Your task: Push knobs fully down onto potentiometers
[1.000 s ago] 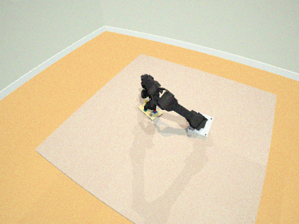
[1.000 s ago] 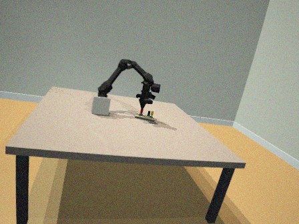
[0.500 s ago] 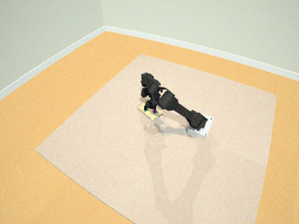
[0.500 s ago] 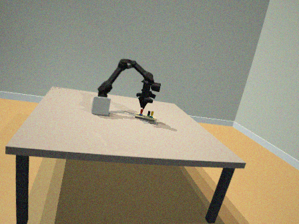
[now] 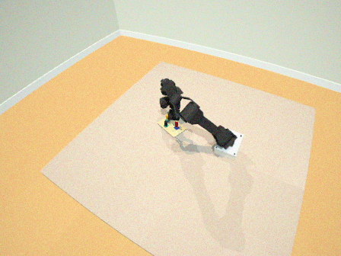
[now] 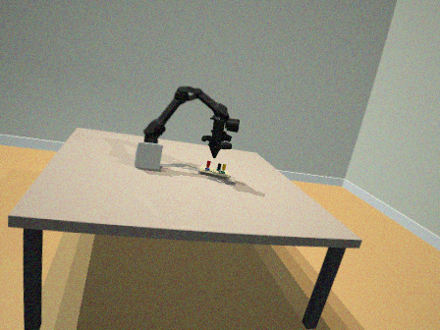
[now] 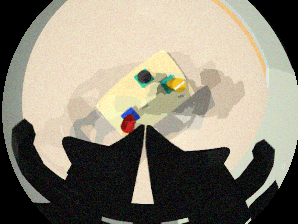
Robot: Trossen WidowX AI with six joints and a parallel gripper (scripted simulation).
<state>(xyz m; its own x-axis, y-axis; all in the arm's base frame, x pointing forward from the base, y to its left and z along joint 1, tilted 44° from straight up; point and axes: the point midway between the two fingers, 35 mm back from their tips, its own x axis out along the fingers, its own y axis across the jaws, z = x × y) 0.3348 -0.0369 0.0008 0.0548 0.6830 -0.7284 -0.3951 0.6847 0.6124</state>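
Now: gripper tip 2 cm past the red knob, 1 cm to the right of it and 4 cm above it. The rest, counted from my gripper tip: yellow knob (6 cm ahead, 1 cm to the right, 4 cm below).
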